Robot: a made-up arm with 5 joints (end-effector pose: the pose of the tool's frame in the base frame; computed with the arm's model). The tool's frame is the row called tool. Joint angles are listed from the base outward.
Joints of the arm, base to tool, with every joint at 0 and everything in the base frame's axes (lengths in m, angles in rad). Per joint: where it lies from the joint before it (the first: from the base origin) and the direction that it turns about. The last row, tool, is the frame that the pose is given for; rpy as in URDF.
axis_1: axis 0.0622 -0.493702 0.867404 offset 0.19 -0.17 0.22
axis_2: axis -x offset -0.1 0 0
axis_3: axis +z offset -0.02 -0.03 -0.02
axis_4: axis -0.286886 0.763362 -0.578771 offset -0.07 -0.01 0
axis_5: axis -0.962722 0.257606 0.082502 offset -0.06 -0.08 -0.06
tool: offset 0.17 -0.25 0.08 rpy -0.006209 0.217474 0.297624
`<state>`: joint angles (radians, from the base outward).
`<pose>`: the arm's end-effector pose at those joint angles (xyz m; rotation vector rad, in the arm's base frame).
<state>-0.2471 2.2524 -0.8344 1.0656 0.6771</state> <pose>-0.0630 0.1005 0.3702 -1.6653 0.2266 -2.2385</pose>
Working (the frame after each row of the table, in the pose's form):
after axis_1: 0.1900 -0.1700 0.2200 -0.0154 0.1220 -0.2143
after axis_2: 0.0930 -0.1487 0.2319 -2.2539 0.3075 0.0224
after axis_3: 0.0787 -0.1411 0.2698 -2.2183 -0.6418 -0.4121
after axis_4: 0.0157 -0.1573 0.2423 -1.8190 -0.8130 -1.7043
after axis_5: -0.0855 -0.1503 0.1847 -2.0120 -0.1247 -2.2215

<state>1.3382 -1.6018 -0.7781 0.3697 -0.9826</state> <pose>0.0163 -0.3696 -0.2294 1.7147 1.2015 0.4286</pose>
Working (the frame after each row of the table, in the pose's form):
after axis_1: 0.1900 -0.1700 0.2200 0.0832 -0.6607 1.1608
after axis_2: 0.1667 -0.2520 0.1678 1.4157 0.4154 1.4261
after axis_3: 0.1567 -0.2482 0.1280 1.0677 0.8537 0.7856
after axis_4: 0.1261 -0.3118 0.1326 0.7667 1.1326 0.8013
after axis_5: 0.0674 -0.3964 0.0779 1.5379 1.2851 0.0407

